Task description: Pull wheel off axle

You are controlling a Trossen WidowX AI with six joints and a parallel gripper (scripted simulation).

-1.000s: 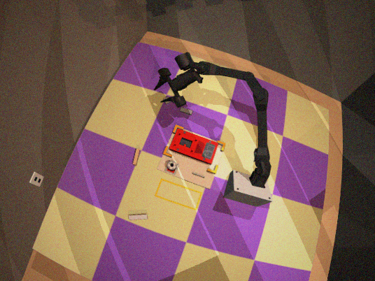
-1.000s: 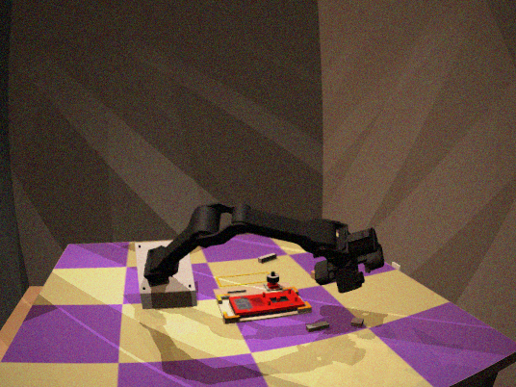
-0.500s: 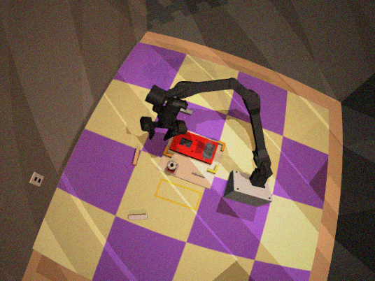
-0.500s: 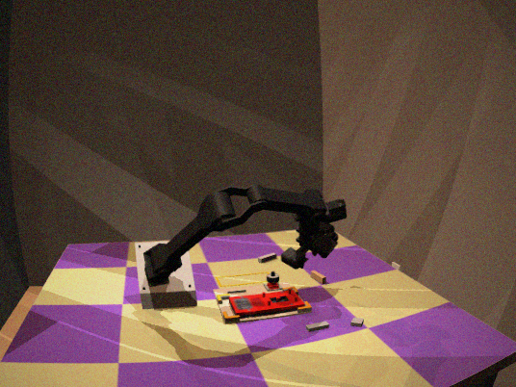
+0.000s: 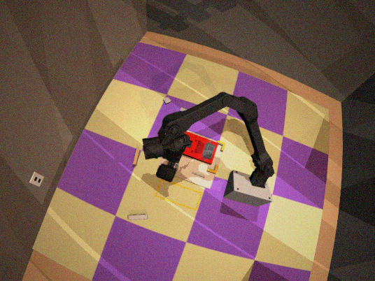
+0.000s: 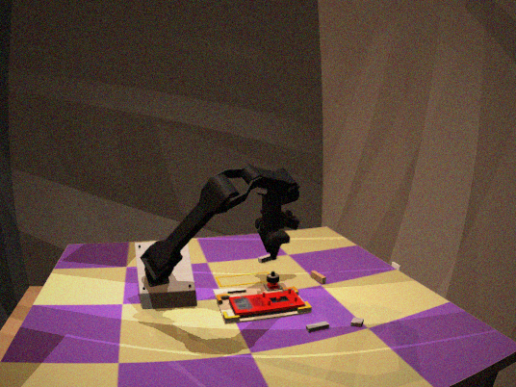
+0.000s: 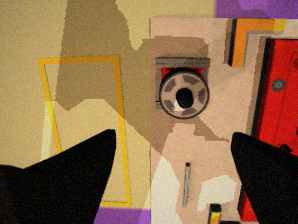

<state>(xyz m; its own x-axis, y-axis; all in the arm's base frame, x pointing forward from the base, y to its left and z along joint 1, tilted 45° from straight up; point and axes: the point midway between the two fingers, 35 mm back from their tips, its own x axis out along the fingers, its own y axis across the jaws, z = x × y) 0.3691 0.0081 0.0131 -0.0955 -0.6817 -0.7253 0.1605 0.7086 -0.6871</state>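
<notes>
Right now the wheel is 70 mm below my gripper tip and 10 mm to the right of it. The rest, counted from my gripper tip: upright axle 80 mm below, 10 mm to the right; tan block 170 mm ahead, 100 mm below, 20 mm to the right.
</notes>
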